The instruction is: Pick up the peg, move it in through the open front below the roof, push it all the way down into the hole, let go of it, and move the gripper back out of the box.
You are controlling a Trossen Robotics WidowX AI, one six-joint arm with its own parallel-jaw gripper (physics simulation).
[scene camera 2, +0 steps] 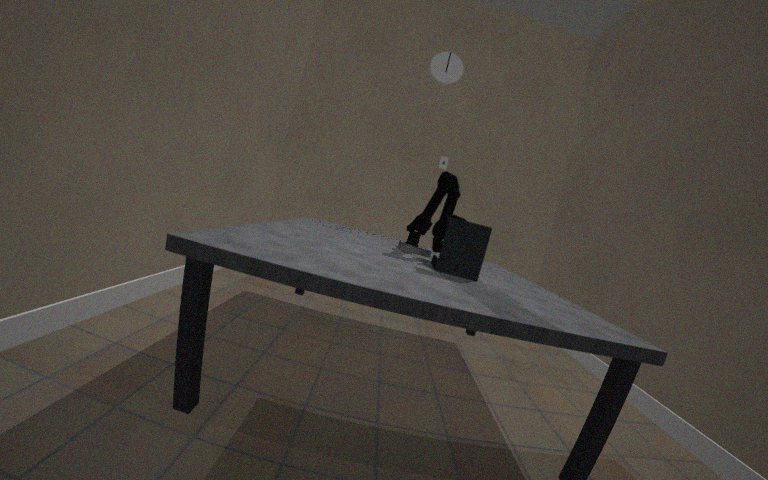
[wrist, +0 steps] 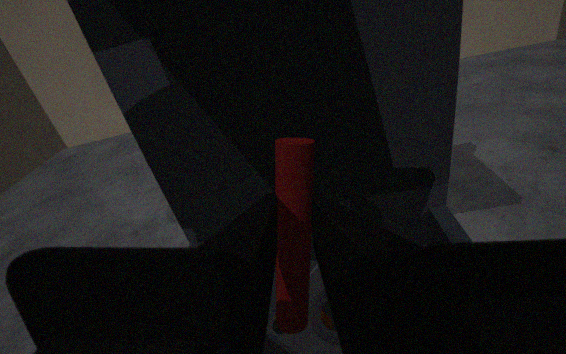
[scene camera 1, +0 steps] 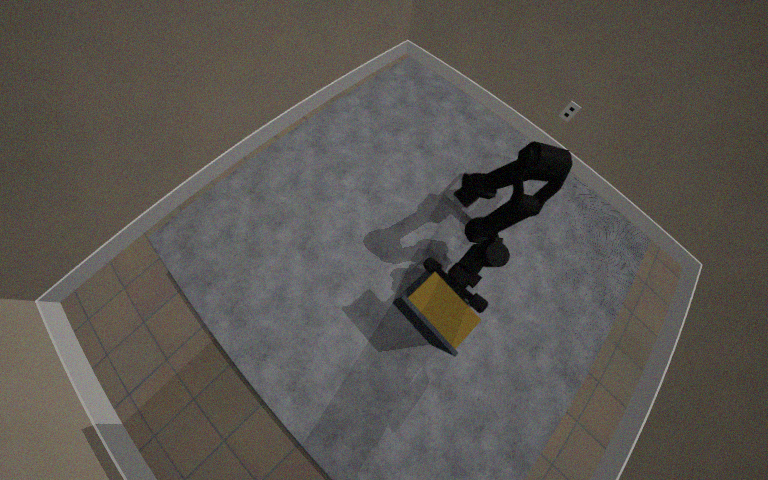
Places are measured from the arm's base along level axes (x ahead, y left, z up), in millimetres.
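Pixels of known places: gripper, fingertip midpoint: [wrist: 293, 204]; arm's base at its link origin: [scene camera 2: 411, 244] [scene camera 1: 466, 195].
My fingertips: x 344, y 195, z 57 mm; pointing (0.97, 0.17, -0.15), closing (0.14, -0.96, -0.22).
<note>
For each thing: its middle in the pictures, then the offset to it from my fingertips. "pt": a spot on its surface instead. Level surfaces: height alone.
- red peg at the middle of its body: [wrist: 293, 241] 2 mm left, 6 mm back, 14 mm down
- orange patch at a spot on its surface: [wrist: 327, 319] pt 5 mm right, 12 mm back, 57 mm down
- grey tabletop at its surface level: 90 mm down
- small dark round spot at a spot on its surface: [wrist: 277, 326] pt 15 mm left, 20 mm back, 49 mm down
The red peg [wrist: 295, 165] stands roughly upright between the dark fingers of my gripper [wrist: 293, 204], which is shut on it. The box shows its yellow roof [scene camera 1: 444, 311] in scene camera 1, its dark back [scene camera 2: 467, 249] in scene camera 2 and a side wall [wrist: 425, 100] in the wrist view. The gripper's fingers reach in at the open front below the roof, which hides them and the peg in scene camera 1. In the wrist view an orange patch [wrist: 327, 319] on the box floor shows right of the peg's lower end. The fingers and peg hide most of the hole.
The box stands on the grey tabletop [scene camera 1: 283, 226] [scene camera 2: 339, 266]. Its side walls rise left and right of the fingers, and its back wall is ahead. The black arm [scene camera 1: 523, 203] [scene camera 2: 447, 186] reaches to the box's front. A small dark round spot [wrist: 277, 326] lies beside the peg's lower end.
</note>
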